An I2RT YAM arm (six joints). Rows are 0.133 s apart.
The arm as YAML. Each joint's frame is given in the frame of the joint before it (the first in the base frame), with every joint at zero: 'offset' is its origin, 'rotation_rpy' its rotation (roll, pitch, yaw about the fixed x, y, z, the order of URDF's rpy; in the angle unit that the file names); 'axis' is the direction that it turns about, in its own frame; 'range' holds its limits. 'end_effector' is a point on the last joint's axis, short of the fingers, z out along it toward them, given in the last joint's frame.
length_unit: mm
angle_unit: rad
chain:
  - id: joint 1
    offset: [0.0, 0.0, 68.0]
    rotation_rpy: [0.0, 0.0, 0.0]
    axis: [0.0, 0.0, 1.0]
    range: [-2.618, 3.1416]
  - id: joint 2
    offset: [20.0, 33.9, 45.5]
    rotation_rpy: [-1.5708, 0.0, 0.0]
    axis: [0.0, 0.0, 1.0]
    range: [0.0, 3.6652]
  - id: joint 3
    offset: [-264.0, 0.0, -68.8]
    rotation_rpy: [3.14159, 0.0, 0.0]
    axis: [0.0, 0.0, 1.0]
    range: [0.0, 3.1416]
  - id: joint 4
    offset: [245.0, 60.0, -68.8]
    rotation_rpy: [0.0, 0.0, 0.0]
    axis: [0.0, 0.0, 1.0]
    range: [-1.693, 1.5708]
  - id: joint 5
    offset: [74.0, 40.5, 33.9]
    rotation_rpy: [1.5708, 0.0, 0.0]
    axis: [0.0, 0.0, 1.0]
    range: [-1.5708, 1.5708]
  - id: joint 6
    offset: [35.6, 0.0, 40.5]
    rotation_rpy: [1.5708, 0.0, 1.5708]
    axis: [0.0, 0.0, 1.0]
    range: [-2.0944, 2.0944]
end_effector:
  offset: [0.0, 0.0, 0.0]
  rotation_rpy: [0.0, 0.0, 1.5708]
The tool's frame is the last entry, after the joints.
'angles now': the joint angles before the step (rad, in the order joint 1, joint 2, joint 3, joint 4, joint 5, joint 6). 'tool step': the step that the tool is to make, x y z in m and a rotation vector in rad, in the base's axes. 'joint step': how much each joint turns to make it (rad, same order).
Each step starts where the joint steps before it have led.
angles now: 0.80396, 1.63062, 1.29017, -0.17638, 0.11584, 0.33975
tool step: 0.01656, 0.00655, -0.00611, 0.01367, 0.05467, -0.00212
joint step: -0.02228, 0.06903, 0.06369, -0.02631, -0.04201, 0.03172
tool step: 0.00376, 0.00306, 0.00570, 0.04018, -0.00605, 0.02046
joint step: -0.00414, 0.01026, 0.02250, 0.01984, -0.03354, 0.00848
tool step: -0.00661, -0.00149, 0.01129, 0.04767, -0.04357, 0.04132
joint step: 0.00607, -0.03592, -0.02052, 0.04943, -0.03269, -0.01356
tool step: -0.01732, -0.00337, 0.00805, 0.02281, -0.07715, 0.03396
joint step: 0.02655, -0.06698, -0.06805, 0.07179, 0.00907, -0.03888
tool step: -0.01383, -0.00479, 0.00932, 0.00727, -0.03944, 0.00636
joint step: 0.02023, -0.05534, -0.03213, 0.00949, 0.02147, -0.01738
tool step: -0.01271, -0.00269, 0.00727, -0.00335, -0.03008, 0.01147
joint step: 0.02295, -0.04327, -0.02018, -0.00462, 0.01902, -0.01947
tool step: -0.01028, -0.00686, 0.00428, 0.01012, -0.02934, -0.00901
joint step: 0.01184, -0.04899, -0.03895, 0.01737, 0.02466, -0.00838
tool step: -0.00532, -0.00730, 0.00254, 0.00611, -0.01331, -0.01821
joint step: -0.00001, -0.03596, -0.02665, 0.00402, 0.01921, -0.00060
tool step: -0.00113, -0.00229, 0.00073, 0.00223, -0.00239, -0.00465
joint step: -0.00153, -0.00984, -0.00672, 0.00008, 0.00309, 0.00053
